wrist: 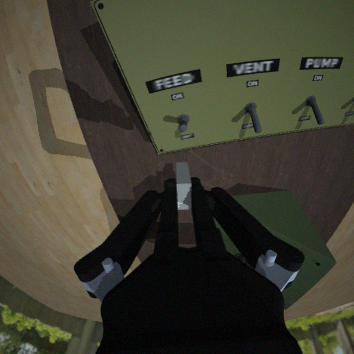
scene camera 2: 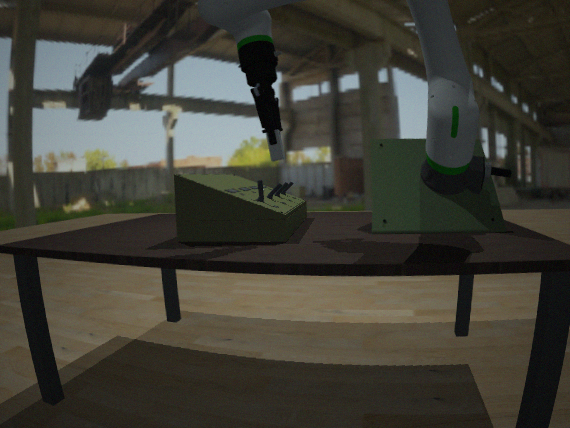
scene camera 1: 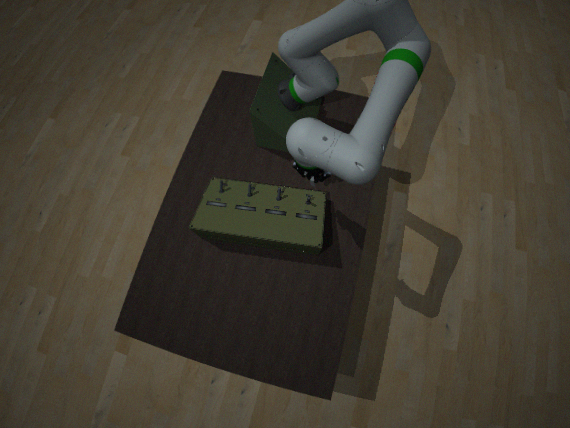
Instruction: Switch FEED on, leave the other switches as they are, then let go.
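Seen in the pictures: gripper, fingertip midpoint: (wrist: 181,171) (scene camera 2: 278,159) (scene camera 1: 313,182); arm's base, origin of the base link: (scene camera 2: 445,174) (scene camera 1: 289,95).
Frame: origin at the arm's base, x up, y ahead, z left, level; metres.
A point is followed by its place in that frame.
Note:
The green switch box (scene camera 1: 255,227) @[x 0.003, y 0.627, z 0.115 m] (scene camera 2: 220,215) @[x -0.080, y 0.500, z 0.343 m] (wrist: 200,30) @[x -0.006, y 0.572, z 0.237 m] has a sloping top with a row of dark levers. The FEED lever (scene camera 1: 309,199) @[x -0.007, y 0.444, z 0.260 m] (scene camera 2: 260,191) @[x -0.031, y 0.437, z 0.261 m] (wrist: 183,123) @[x -0.010, y 0.446, z 0.255 m] stands upright in the second scene view, tilted more to the ON side than the others. The VENT lever (scene camera 1: 279,193) @[x -0.029, y 0.456, z 0.139 m] (wrist: 254,118) @[x -0.028, y 0.456, z 0.139 m] and PUMP lever (scene camera 1: 250,189) @[x -0.028, y 0.483, z 0.023 m] (wrist: 315,110) @[x -0.031, y 0.484, z 0.024 m] lean away from their ON marks. A fourth lever (scene camera 1: 222,186) @[x -0.031, y 0.512, z -0.091 m] leans likewise; its label is outside the wrist view. My gripper (scene camera 1: 313,180) @[x 0.042, y 0.391, z 0.255 m] (scene camera 2: 277,154) @[x 0.042, y 0.391, z 0.255 m] (wrist: 181,171) @[x 0.042, y 0.391, z 0.255 m] is shut and empty, above and apart from the levers, on the robot's side of FEED.
The box stands on a dark table (scene camera 1: 225,300) @[x -0.141, y 0.920, z 0.093 m] (scene camera 2: 125,230) @[x -0.141, y 0.931, z 0.236 m] (wrist: 75,50) @[x -0.141, y 0.581, z 0.495 m]. The arm's green mounting block (scene camera 1: 270,120) @[x 0.038, y 0.188, z -0.012 m] (scene camera 2: 400,200) @[x -0.065, y 0.126, z 0.085 m] (wrist: 280,220) @[x -0.025, y 0.215, z -0.001 m] stands behind the gripper, on the same table. The arm's shadow falls across the table's edge and the floor.

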